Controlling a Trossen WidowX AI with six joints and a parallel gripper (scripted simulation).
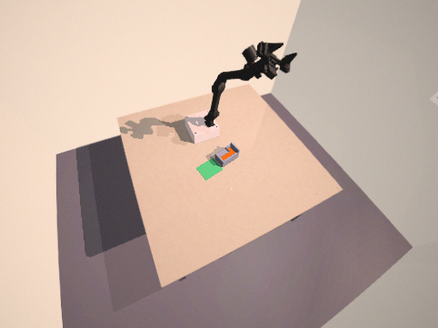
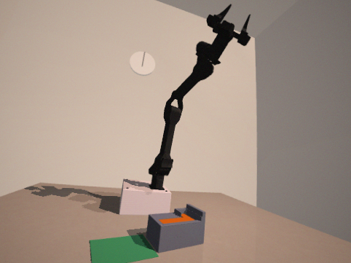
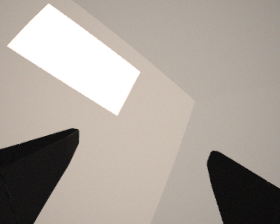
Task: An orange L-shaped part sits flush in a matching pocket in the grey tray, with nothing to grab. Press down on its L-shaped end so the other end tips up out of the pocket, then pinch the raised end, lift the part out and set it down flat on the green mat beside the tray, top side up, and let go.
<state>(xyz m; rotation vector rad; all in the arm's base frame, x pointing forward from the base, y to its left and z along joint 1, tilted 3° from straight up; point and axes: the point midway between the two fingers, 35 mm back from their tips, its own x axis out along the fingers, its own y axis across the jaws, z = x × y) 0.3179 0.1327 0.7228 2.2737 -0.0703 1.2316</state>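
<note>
Now: gripper tip 100 mm past the orange L-shaped part, 140 mm to the left of it and 780 mm above it. From my gripper tip the other things lie so: green mat: 70 mm behind, 300 mm to the right, 840 mm below.
</note>
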